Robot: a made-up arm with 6 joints.
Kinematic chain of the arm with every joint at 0, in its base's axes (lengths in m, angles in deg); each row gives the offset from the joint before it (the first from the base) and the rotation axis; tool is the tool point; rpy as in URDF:
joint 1: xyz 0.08 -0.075 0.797 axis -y
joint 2: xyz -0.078 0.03 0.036 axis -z
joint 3: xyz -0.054 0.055 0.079 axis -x
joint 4: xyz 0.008 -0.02 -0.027 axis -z
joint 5: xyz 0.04 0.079 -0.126 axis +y
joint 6: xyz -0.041 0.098 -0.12 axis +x
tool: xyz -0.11 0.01 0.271 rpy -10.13 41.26 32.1
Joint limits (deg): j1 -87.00..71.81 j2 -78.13..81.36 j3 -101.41..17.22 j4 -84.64..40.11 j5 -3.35..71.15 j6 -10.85..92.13
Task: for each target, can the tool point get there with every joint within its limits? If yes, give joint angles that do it. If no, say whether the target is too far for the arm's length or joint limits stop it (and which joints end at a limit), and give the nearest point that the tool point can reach.
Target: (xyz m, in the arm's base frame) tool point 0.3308 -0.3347 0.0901
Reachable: no: joint limits stop it (at a limit: joint 1, joint 2, joint 5, joint 6) | nearest point 0.0995 -0.1660 0.4447 | short by 0.456 m
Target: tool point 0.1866 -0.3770 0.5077
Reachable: no: joint limits stop it (at a limit: joint 1, joint 2, joint 6) | nearest point 0.1376 -0.2304 0.5645 | short by 0.165 m
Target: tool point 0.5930 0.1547 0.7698
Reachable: no: joint limits stop it (at a limit: joint 1, joint 5, joint 6) | nearest point 0.4281 0.0983 0.7985 | short by 0.177 m
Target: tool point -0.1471 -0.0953 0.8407
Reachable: yes | joints 32.41 -47.89 -55.83 -56.91 40.52 25.94
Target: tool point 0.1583 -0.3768 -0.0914
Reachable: no: too far | nearest point 0.0169 -0.1599 0.4044 | short by 0.559 m
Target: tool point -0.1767 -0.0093 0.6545
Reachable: yes | joints 59.57 -22.99 -5.24 -27.34 18.51 16.89
